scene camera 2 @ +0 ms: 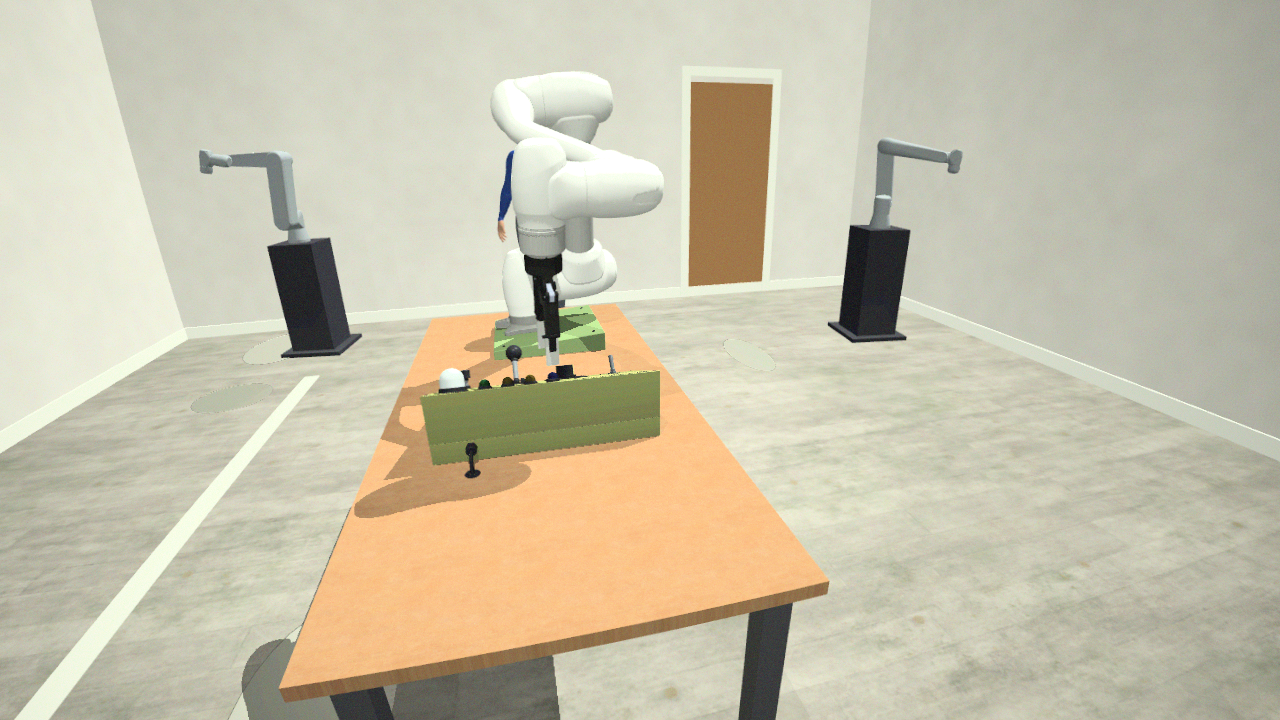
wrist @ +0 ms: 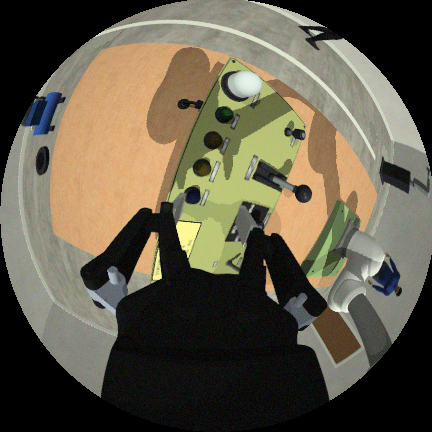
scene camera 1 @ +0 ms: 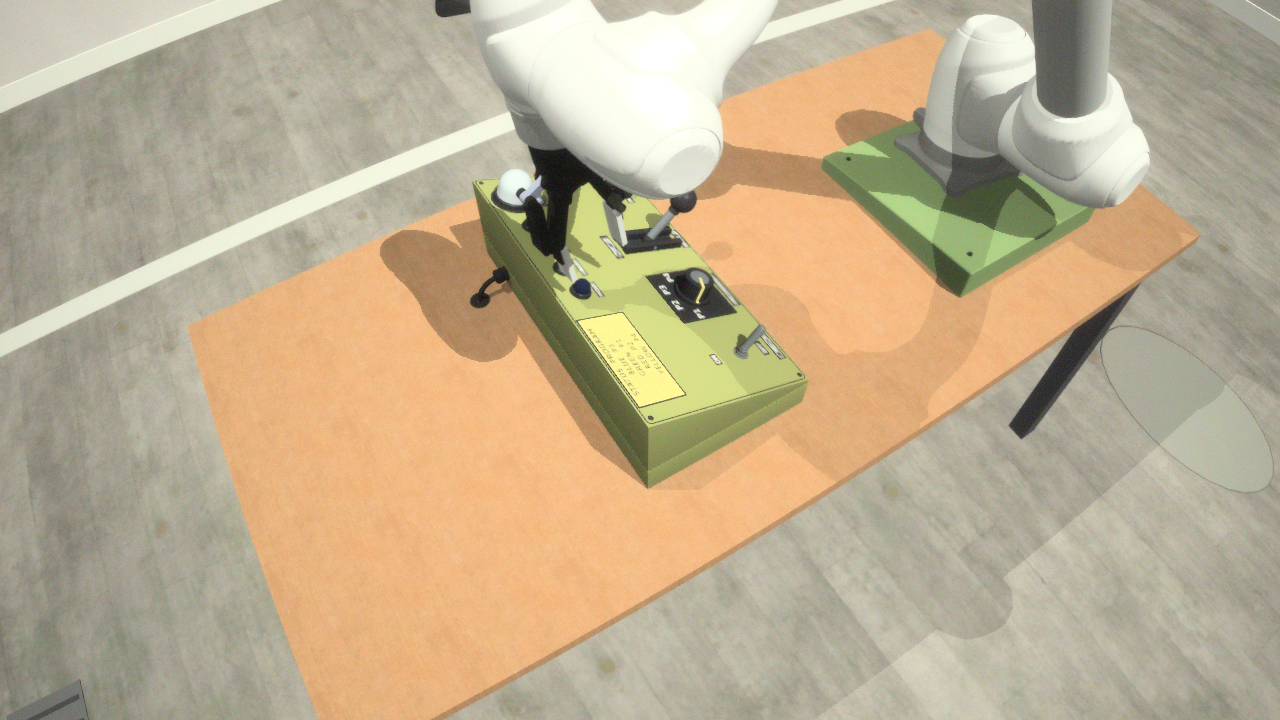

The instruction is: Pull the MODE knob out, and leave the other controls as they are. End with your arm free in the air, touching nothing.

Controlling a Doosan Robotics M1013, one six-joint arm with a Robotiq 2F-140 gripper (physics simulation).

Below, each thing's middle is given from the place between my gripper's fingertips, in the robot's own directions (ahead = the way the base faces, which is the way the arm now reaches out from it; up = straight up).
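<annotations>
So you can picture it, the rotary dial [scene camera 1: 694,288] is 10 cm below my hand, 14 cm behind it and 3 cm to the left of it. Then there's the ball-topped lever [scene camera 1: 682,204], which is 7 cm below my hand, 16 cm behind it and 10 cm to the right of it.
</annotations>
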